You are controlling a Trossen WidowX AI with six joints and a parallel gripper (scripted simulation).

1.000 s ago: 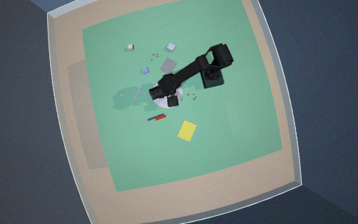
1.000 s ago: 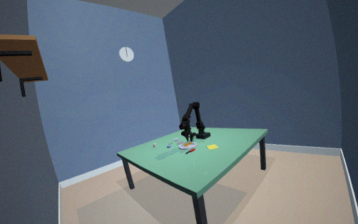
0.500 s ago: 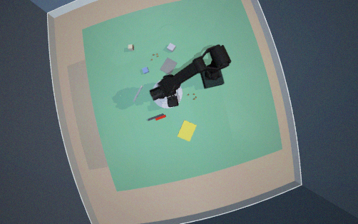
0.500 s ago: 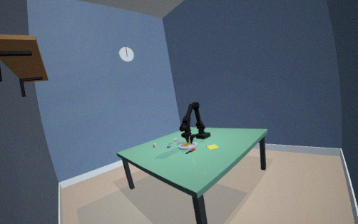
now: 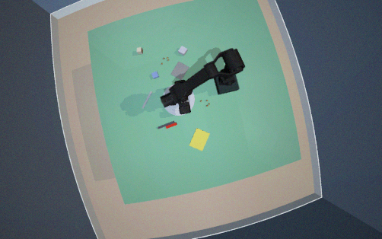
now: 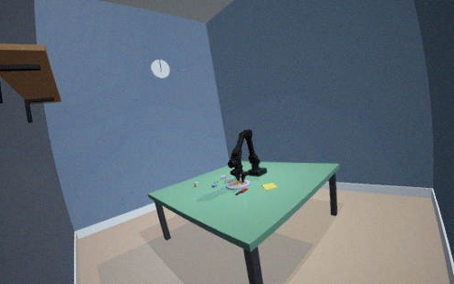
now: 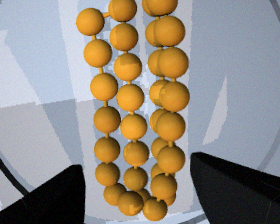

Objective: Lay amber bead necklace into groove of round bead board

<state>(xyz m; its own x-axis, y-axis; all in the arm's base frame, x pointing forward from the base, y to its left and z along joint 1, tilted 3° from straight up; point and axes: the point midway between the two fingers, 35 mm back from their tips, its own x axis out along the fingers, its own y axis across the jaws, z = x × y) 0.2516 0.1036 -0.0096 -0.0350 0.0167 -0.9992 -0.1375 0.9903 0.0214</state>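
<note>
My gripper tip is 3 cm short of the round grey bead board and 1 cm above it. From my gripper tip the other things lie so: grey rod: 23 cm ahead, 1 cm to the right, 1 cm below; then red-handled tool: 16 cm to the left, 10 cm ahead, 1 cm below; then grey plate: 19 cm to the right, 2 cm ahead, 1 cm below.
</note>
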